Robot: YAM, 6 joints.
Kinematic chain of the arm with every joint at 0, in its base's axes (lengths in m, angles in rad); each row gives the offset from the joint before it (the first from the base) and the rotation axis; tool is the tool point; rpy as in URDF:
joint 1: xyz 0 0 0.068 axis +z
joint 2: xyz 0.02 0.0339 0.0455 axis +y
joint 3: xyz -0.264 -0.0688 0 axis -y
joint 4: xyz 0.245 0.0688 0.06 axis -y
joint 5: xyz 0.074 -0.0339 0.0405 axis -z
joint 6: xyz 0.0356 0 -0.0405 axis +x
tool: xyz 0 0 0 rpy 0 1.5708 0
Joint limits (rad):
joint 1: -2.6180..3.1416
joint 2: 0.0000..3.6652
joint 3: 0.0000..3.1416
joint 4: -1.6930..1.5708
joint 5: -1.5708..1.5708
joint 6: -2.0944..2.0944
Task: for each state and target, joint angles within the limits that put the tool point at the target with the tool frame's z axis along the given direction. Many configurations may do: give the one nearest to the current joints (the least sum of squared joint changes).
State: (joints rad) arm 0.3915 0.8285 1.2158 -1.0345 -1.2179 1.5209
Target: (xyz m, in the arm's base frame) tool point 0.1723 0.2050 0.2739 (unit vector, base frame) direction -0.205 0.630 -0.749
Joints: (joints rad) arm 0.7936 1.4032 1.1444 -0.9248 -0.6285 1.5209
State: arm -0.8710 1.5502 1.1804 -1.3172 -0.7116 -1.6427
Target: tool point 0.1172 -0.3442 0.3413 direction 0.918 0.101 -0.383
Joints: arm -1.3324 1.8410 1.8317 -1.2611 -1.1582 -1.6427
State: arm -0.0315 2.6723 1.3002 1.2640 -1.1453 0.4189
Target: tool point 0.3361 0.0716 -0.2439 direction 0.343 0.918 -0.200
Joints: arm 0.1196 3.4042 1.5283 1.4577 -1.0559 0.4189
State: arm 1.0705 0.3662 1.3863 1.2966 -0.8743 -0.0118
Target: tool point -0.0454 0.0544 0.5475 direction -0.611 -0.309 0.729
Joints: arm 1.9178 0.9148 1.1946 1.4042 -0.7472 -0.0118
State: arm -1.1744 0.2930 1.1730 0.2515 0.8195 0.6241
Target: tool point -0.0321 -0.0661 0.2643 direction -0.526 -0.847 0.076
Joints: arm -1.9270 0.0019 0.3590 -0.2795 0.1990 0.6241
